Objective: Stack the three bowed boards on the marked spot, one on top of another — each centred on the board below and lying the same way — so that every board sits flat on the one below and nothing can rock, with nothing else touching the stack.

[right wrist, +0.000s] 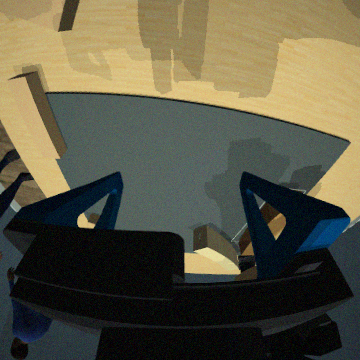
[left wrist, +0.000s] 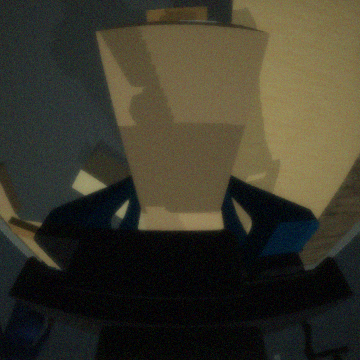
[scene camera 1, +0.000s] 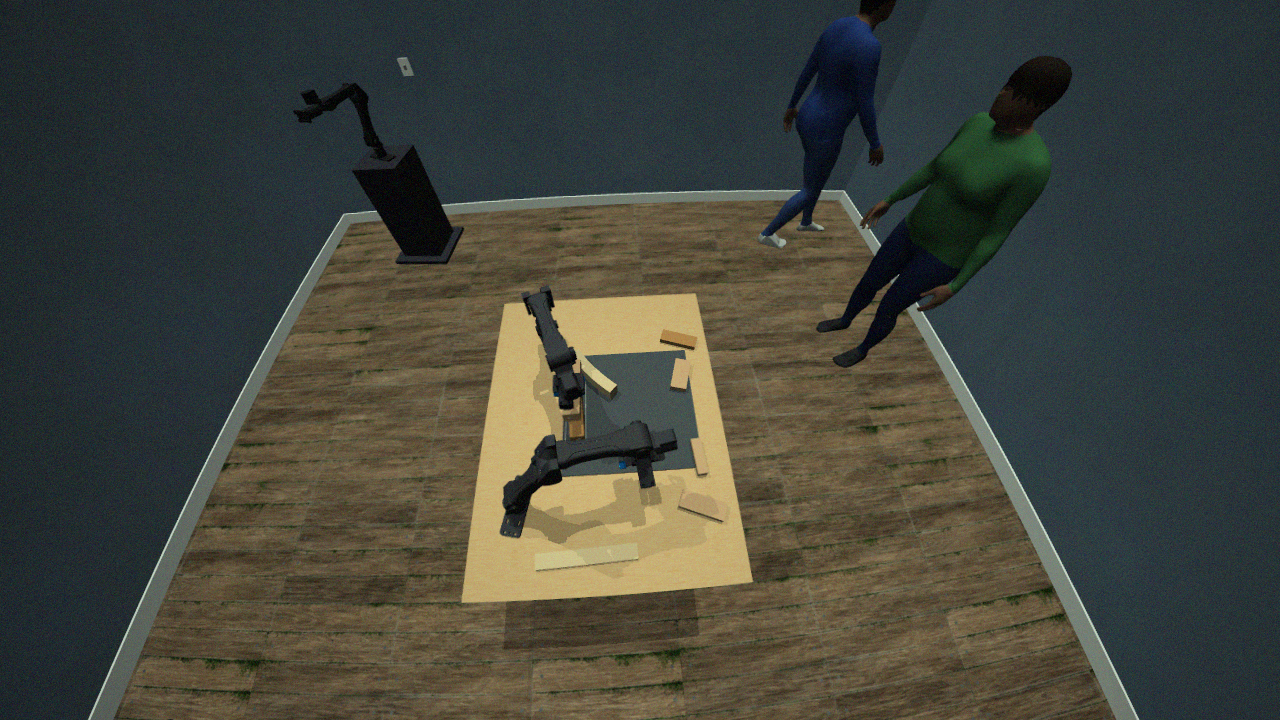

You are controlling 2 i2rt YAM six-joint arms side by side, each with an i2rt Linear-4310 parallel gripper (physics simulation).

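Seen in the pictures: left gripper, fingertip midpoint: [left wrist: 180,177]; right gripper, fingertip midpoint: [right wrist: 180,178]; left arm's base, origin of the base link: [right wrist: 246,261]; right arm's base, origin of the base link: [scene camera 1: 518,505].
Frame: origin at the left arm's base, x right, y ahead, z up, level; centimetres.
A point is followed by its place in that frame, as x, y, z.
My left gripper [scene camera 1: 565,398] @[36.0, -2.7, 12.7] [left wrist: 180,177] @[36.0, -2.7, 12.7] is shut on a tan board [left wrist: 182,90] @[42.2, -5.5, 16.1], which fills the space between its fingers and runs away from the wrist; in scene camera 1 the arm mostly hides it. An orange-brown board [scene camera 1: 577,428] @[45.0, -5.9, 5.1] [left wrist: 177,14] @[47.3, -7.2, 5.6] [right wrist: 272,220] @[43.8, -3.6, 4.9] lies at the mat's left edge, by the thin pale outline of the marked spot [right wrist: 241,233] @[30.3, 2.0, 0.6]. Whether the held board touches it is hidden. A pale curved board [scene camera 1: 597,376] @[29.4, 9.4, 6.3] [left wrist: 90,183] @[35.5, 11.0, 6.3] [right wrist: 212,250] @[35.3, 9.8, 6.4] lies on the mat near the left gripper. My right gripper [scene camera 1: 632,463] @[66.7, 8.0, 11.8] [right wrist: 180,178] @[66.7, 8.0, 11.8] is open and empty above the mat.
The dark mat [scene camera 1: 640,380] @[36.0, 24.8, 0.6] [right wrist: 150,130] @[65.7, 13.2, 0.6] lies on the wooden table [scene camera 1: 617,313] @[0.0, 32.4, 0.0]. Along its right side are an orange-brown block [scene camera 1: 678,339] @[26.8, 48.1, 2.2] and tan boards [scene camera 1: 680,374] @[42.4, 39.3, 3.2] [scene camera 1: 702,505] @[88.6, 19.6, 2.6]; another tan board [scene camera 1: 699,456] @[74.0, 27.7, 2.9] [right wrist: 37,120] @[73.7, 26.9, 2.9] lies at the mat's edge. A long pale board [scene camera 1: 586,557] @[84.6, -20.9, 1.6] lies near the front.
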